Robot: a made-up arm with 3 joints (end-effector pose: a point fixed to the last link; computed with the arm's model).
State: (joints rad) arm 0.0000 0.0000 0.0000
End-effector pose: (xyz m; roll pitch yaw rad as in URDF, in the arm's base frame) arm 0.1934 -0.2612 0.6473 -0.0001 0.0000 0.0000
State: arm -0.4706 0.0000 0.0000
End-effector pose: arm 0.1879 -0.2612 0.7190 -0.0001 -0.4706 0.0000
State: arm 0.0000 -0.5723 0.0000
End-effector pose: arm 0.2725 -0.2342 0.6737 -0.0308 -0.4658 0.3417
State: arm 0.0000 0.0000 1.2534
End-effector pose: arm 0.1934 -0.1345 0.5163 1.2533 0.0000 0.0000
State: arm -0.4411 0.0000 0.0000
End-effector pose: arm 0.1892 -0.2612 0.7147 -0.0001 -0.4411 0.0000
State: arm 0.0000 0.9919 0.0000
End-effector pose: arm 0.0550 -0.2423 0.6952 -0.3877 0.7199 -0.7492
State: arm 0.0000 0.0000 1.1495
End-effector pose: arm 0.1934 -0.1502 0.5200 1.1494 0.0000 0.0000
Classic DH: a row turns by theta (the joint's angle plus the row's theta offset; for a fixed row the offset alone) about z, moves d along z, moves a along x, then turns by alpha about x. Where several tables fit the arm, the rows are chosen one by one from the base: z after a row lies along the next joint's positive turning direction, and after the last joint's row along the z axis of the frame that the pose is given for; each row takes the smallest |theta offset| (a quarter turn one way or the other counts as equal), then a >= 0, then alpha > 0; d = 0 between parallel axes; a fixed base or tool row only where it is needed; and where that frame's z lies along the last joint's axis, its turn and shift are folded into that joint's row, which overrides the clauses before.
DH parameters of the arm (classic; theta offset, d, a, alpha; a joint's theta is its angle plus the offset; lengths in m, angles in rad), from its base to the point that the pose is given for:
base (fixed): 0 0.6716 0.0412 -1.5708
joint 1: 0.1502 -0.0053 0.1123 -0.6188
joint 2: 1.4481 -0.0922 0.0469 1.6577
joint 3: -0.9574 0.0332 0.1538 1.5708
tool (fixed): 1.5708 -0.022 0 0

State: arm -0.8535 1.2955 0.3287
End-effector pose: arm -0.0070 -0.1974 0.6555 0.4316 0.2863 -0.6803
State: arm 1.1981 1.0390 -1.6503
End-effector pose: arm 0.2113 -0.1467 0.5191 2.3852 0.8074 -2.2700
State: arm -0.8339 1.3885 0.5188
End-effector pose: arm -0.0164 -0.1698 0.6388 0.5839 0.3812 -0.7342
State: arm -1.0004 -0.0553 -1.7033
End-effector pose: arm -0.0089 -0.1085 0.8794 -1.7524 -1.0447 0.0630
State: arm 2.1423 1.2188 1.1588
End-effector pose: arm 0.0134 -0.1109 0.7524 -1.7761 -0.1019 -2.5133
